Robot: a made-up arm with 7 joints.
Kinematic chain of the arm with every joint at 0, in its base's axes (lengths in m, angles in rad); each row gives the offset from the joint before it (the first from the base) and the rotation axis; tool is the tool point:
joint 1: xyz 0 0 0.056 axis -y
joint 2: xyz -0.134 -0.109 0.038 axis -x
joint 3: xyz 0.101 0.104 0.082 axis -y
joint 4: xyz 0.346 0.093 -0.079 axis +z
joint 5: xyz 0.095 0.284 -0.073 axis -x
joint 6: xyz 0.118 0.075 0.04 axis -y
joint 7: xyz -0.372 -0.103 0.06 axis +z
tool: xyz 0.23 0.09 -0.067
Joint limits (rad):
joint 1: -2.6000..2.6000
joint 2: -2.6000..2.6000
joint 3: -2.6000..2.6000
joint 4: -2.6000..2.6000
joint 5: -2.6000..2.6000
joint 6: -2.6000..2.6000
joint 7: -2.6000..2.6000
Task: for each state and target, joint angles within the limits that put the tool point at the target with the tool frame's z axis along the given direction. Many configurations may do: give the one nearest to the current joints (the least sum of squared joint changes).
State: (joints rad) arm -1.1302 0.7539 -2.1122 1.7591 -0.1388 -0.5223 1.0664
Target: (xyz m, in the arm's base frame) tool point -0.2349 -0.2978 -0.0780 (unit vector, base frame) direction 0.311 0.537 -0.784
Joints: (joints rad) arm -1.3056 0.0232 -2.0614 2.5859 -0.2774 -0.7723 1.7750
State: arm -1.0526 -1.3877 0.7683 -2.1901 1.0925 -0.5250 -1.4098
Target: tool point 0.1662 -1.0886 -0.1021 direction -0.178 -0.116 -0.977
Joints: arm -0.3462 -1.6558 1.2294 -1.9795 1.7150 -0.9114 -1.8759
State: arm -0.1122 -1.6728 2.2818 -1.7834 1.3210 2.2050 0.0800
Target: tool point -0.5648 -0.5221 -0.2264 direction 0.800 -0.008 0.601
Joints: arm -0.1052 -2.3572 2.6000 -1.1377 1.6234 2.2004 -0.2473
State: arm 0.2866 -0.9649 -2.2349 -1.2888 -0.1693 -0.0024 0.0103
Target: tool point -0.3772 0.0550 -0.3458 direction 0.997 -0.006 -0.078
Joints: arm 0.3938 -0.3991 -2.3097 -1.8008 -0.2531 -0.2464 -0.1864
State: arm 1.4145 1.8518 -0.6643 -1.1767 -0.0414 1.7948 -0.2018
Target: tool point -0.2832 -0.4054 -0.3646 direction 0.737 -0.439 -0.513
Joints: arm 1.7116 2.0852 -1.8016 -1.6559 -0.2184 2.2095 -0.5203
